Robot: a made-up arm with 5 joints.
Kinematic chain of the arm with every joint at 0, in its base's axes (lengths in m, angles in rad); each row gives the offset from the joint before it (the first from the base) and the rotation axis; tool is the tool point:
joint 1: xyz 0 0 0.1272 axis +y
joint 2: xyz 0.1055 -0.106 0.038 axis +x
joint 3: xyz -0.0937 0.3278 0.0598 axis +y
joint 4: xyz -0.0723 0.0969 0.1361 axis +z
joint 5: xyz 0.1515 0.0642 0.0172 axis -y
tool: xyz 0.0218 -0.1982 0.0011
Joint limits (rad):
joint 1: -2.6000..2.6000
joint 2: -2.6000..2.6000
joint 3: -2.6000..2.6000
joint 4: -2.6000..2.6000
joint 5: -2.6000..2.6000
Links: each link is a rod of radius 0.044 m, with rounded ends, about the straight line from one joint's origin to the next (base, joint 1, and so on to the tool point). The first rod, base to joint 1, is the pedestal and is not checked.
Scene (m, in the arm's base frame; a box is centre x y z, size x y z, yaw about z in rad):
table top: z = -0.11
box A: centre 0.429 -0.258 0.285 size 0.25 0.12 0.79 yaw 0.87
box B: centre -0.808 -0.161 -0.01 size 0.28 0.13 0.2 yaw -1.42
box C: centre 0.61 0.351 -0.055 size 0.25 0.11 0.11 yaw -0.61
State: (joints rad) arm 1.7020 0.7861 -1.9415 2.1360 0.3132
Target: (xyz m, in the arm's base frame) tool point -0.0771 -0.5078 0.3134
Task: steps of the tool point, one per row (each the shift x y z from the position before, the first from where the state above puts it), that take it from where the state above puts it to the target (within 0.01 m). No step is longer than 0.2 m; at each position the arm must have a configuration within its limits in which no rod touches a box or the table.
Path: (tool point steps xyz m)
1: 0.0286 -0.0763 0.1275
2: -0.0306 -0.0857 0.1356
3: -0.0882 -0.0873 0.1156
4: -0.1307 -0.0809 0.0719
5: -0.1480 -0.0678 0.0156
6: -0.1381 -0.0493 -0.0390
7: 0.0313 -0.1249 -0.0071
8: 0.0144 -0.1159 -0.0423
9: -0.0069 -0.0965 -0.0699
10: -0.0297 -0.0685 -0.0872
11: -0.0502 -0.0348 -0.0932

